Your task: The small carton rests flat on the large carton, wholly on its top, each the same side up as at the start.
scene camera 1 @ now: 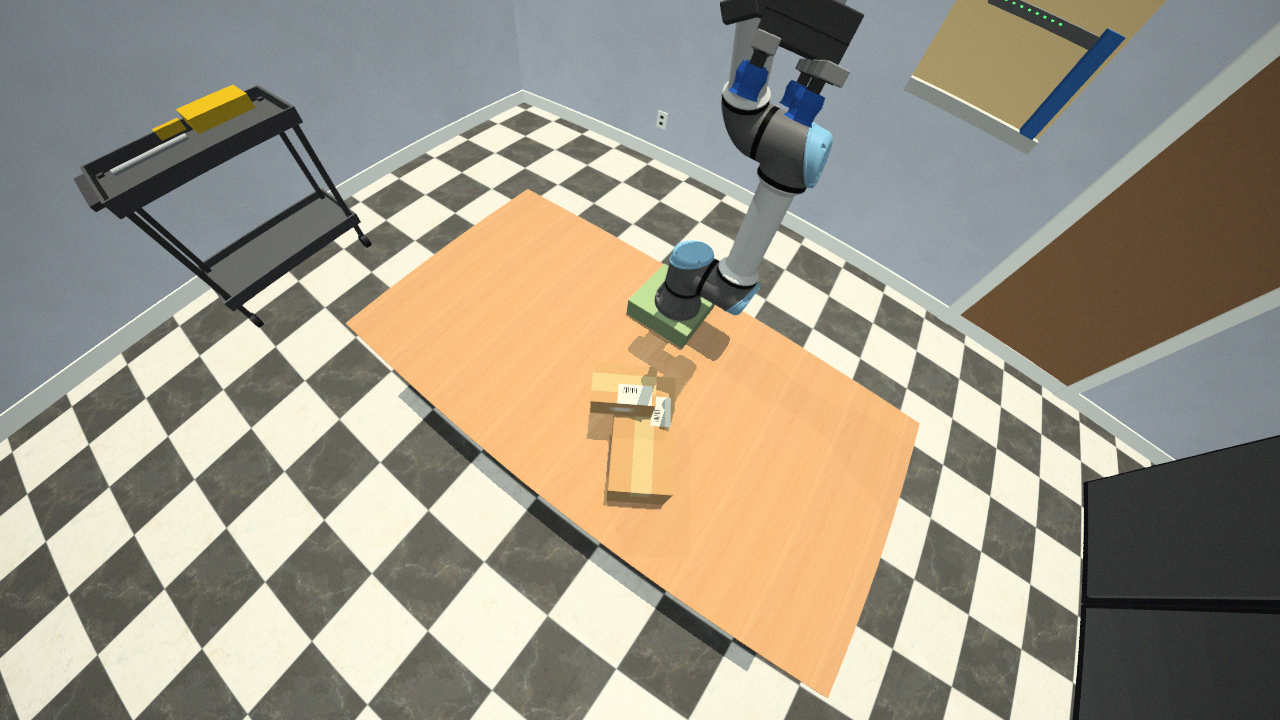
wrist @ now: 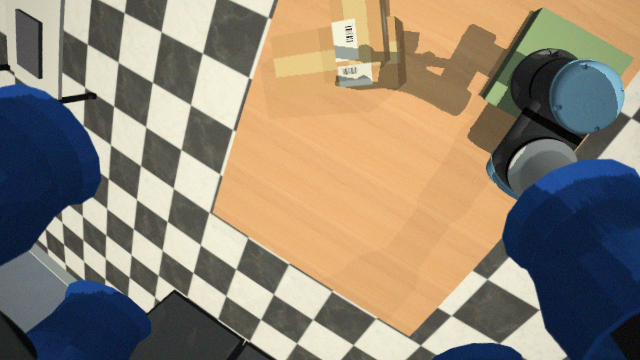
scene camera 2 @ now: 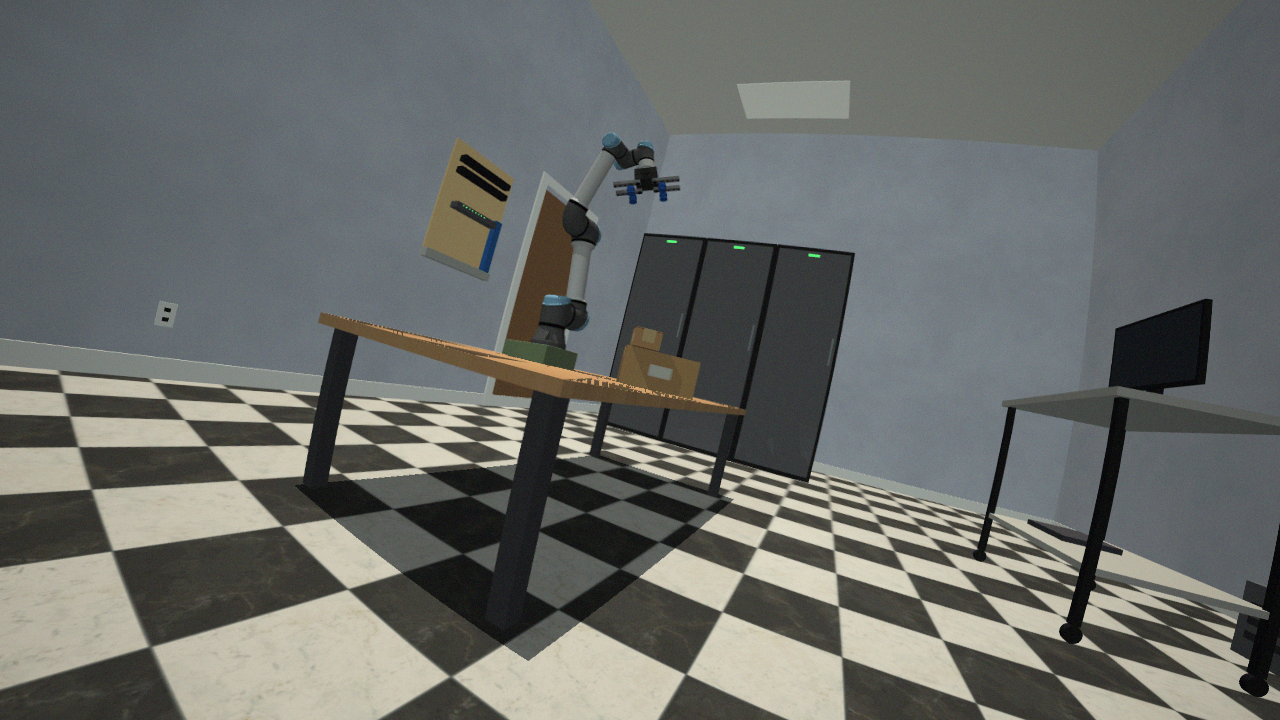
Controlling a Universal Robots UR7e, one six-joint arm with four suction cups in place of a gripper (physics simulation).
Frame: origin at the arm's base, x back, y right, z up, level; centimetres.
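Seen in the pictures: hand, its tool point: (scene camera 1: 769,101) (wrist: 288,284) (scene camera 2: 647,196); arm's base, origin of its link: (scene camera 1: 677,302) (wrist: 545,83) (scene camera 2: 547,347).
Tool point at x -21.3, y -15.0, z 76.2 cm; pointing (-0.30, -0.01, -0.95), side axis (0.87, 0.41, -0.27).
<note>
Pixels of each thing's top centre, then the offset from my tool point to it. Level surfaces: height alone.
- large carton, centre of its top: (wrist: 331,60) (scene camera 1: 644,430) (scene camera 2: 661,354) dx -21.3, dy -7.4, dz -68.1 cm
- small carton, centre of its top: (wrist: 356,25) (scene camera 1: 624,383) (scene camera 2: 647,330) dx -18.5, dy +2.6, dz -60.7 cm
- table's, height of its surface: dz -83.3 cm
The large carton (scene camera 1: 640,461) (scene camera 2: 675,368) (wrist: 304,64) lies on the wooden table with tape along its top and a barcode label at one end. The small carton (scene camera 1: 605,386) (scene camera 2: 647,338) (wrist: 359,22) lies crosswise on that end, tape and label up, and looks flat. In scene camera 1 it sticks out past the left long side of the large carton, and its shadow falls on the table there. It is cut off at the top of the wrist view. My gripper (scene camera 1: 776,92) (scene camera 2: 647,192) is high above the table, apart from both cartons, its suction off and its cups empty.
The arm stands on a green base block (scene camera 1: 646,315) (scene camera 2: 515,346) (wrist: 585,47) at the table's (scene camera 1: 769,537) far edge. A black cart (scene camera 1: 210,170) stands off to the left. Dark cabinets (scene camera 1: 1181,528) (scene camera 2: 733,331) stand past the table's end. A desk (scene camera 2: 1074,404) stands at right in scene camera 2.
</note>
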